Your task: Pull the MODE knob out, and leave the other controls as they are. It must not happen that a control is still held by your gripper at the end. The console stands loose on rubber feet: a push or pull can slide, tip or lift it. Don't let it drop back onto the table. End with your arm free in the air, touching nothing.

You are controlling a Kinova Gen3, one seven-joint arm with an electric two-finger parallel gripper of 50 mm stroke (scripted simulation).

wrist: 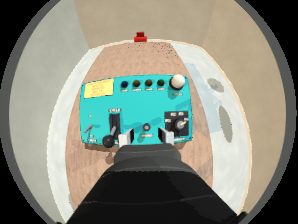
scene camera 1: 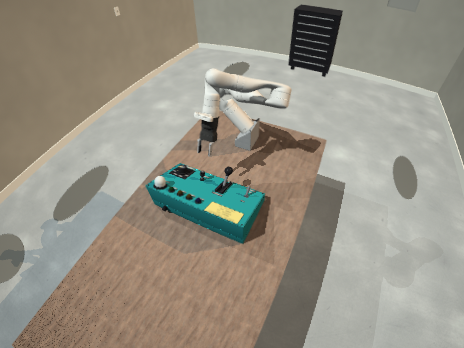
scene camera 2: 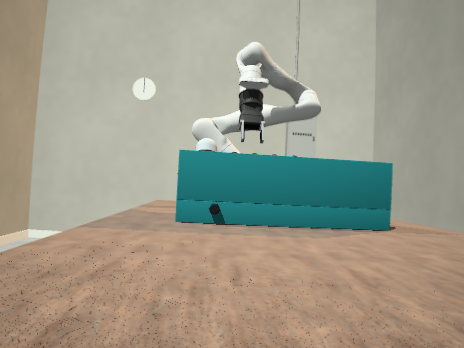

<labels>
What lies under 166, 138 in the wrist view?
My gripper.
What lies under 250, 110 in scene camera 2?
My gripper.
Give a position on a teal console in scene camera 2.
At 244, 189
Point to a teal console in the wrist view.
At 161, 100
</labels>
